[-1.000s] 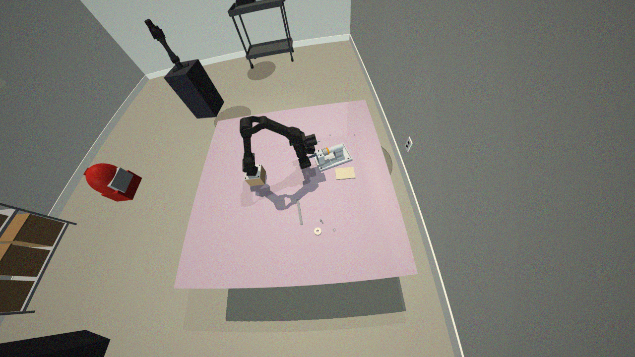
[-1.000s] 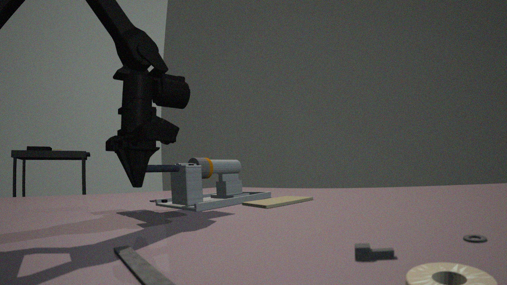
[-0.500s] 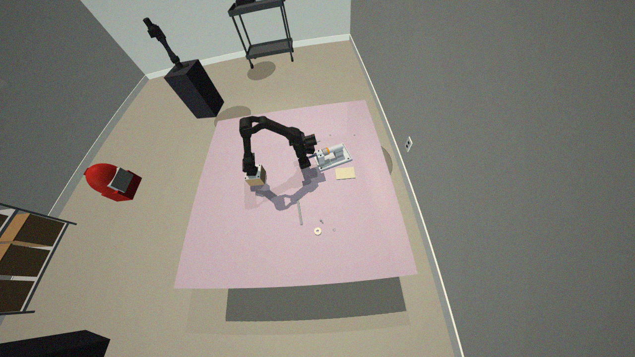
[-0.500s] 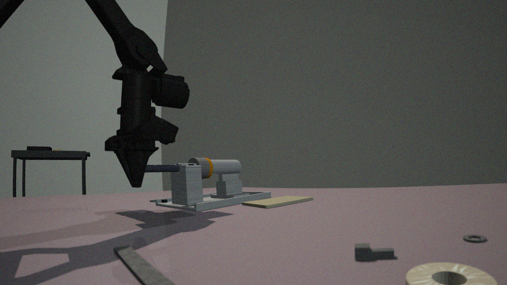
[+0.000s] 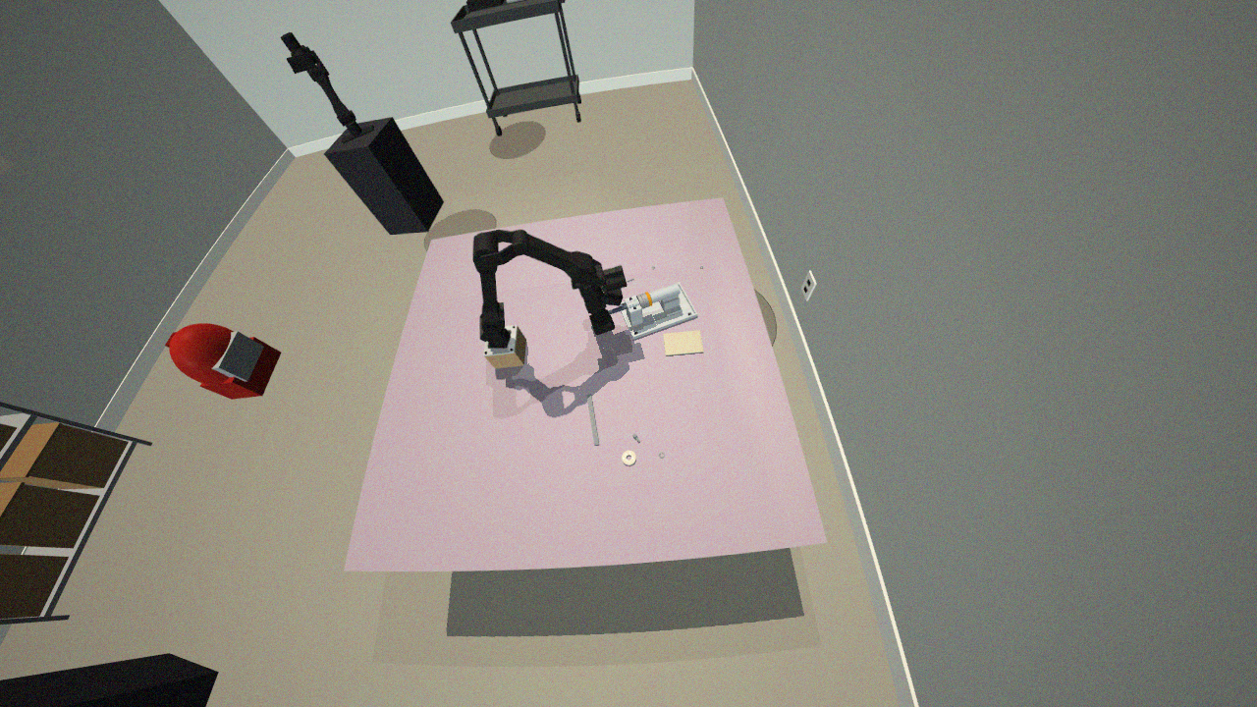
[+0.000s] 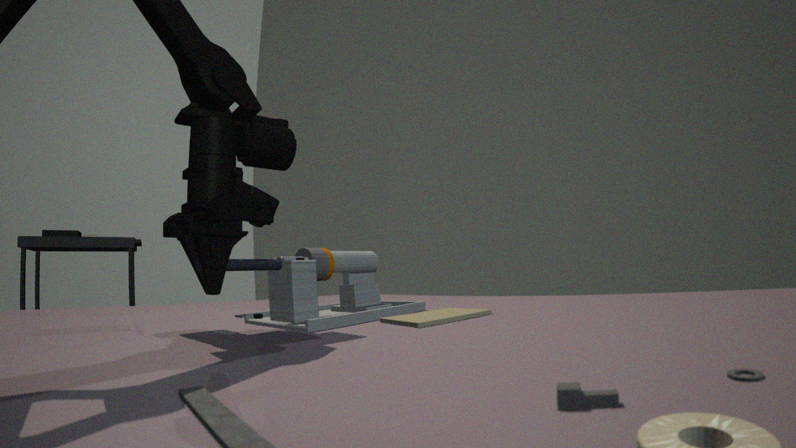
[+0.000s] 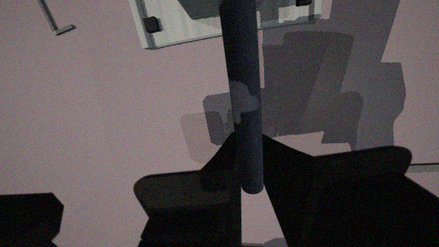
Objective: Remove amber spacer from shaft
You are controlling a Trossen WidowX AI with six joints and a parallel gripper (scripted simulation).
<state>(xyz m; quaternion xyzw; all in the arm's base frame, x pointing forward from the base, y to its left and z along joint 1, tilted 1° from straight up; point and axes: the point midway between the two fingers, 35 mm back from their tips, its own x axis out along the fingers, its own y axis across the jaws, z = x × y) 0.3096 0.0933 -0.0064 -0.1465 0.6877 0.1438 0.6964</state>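
My gripper tip is 7 cm short of the dark blue shaft, 3 cm to the right of it and 3 cm below it. Round my gripper tip: L-shaped key: 5 cm ahead, 20 cm to the left, 4 cm below; then amber spacer: 15 cm ahead, 7 cm to the left, 3 cm above; then tan flat plate: 26 cm ahead, 5 cm to the right, 4 cm below.
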